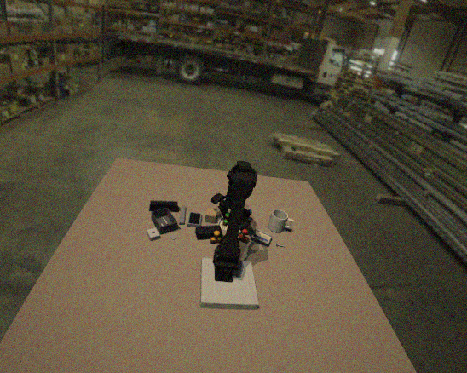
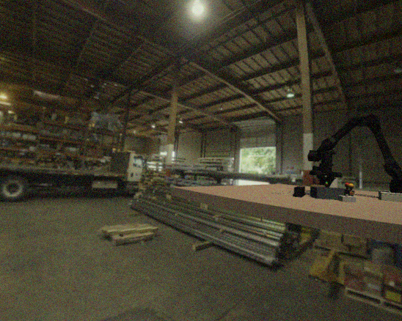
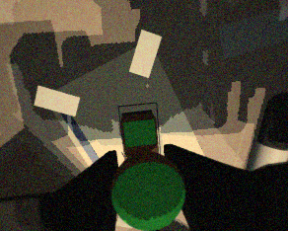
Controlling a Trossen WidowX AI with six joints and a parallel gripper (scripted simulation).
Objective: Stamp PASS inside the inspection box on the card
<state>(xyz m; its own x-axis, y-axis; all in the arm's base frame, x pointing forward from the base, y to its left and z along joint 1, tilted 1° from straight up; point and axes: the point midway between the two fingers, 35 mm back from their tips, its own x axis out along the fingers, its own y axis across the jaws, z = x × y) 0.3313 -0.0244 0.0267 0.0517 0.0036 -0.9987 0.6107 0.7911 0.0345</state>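
Now: the green-knobbed stamp right at my gripper tip. From my gripper tip the other things lie so: tan box (8 cm to the left, 2 cm ahead); then pale card (3 cm below); then white-and-black cylinder (7 cm behind, 5 cm to the right, 1 cm below).
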